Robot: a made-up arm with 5 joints.
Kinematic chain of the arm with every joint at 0, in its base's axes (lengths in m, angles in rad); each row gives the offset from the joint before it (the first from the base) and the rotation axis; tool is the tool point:
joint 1: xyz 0 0 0.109 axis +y
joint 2: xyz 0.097 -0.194 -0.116 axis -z
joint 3: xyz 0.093 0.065 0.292 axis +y
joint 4: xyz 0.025 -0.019 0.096 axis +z
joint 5: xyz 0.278 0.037 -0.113 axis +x
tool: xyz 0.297 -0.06 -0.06
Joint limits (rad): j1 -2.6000..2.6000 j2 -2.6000..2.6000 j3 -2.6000..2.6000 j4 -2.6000..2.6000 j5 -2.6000..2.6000
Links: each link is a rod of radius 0.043 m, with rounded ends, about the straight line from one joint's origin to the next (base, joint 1, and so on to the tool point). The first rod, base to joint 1, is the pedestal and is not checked.
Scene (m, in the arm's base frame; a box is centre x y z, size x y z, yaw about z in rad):
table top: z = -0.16
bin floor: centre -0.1 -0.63 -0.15 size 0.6 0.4 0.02 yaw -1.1
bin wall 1: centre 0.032 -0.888 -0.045 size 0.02 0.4 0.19 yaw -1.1
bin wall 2: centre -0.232 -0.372 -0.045 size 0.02 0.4 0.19 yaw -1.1
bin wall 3: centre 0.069 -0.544 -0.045 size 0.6 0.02 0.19 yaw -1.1
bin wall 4: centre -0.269 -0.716 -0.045 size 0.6 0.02 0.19 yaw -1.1
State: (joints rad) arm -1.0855 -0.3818 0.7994 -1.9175 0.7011
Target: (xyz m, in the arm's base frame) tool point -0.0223 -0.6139 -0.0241
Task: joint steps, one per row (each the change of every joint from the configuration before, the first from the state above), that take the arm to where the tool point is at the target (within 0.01 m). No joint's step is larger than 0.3 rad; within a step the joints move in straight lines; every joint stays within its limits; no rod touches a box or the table.
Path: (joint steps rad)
1: -0.2340 0.1563 -0.2948 -0.0933 0.0026
2: -0.2340 0.1562 -0.2947 -0.0934 0.0025
3: -0.2339 0.1563 -0.2948 -0.0933 0.0026

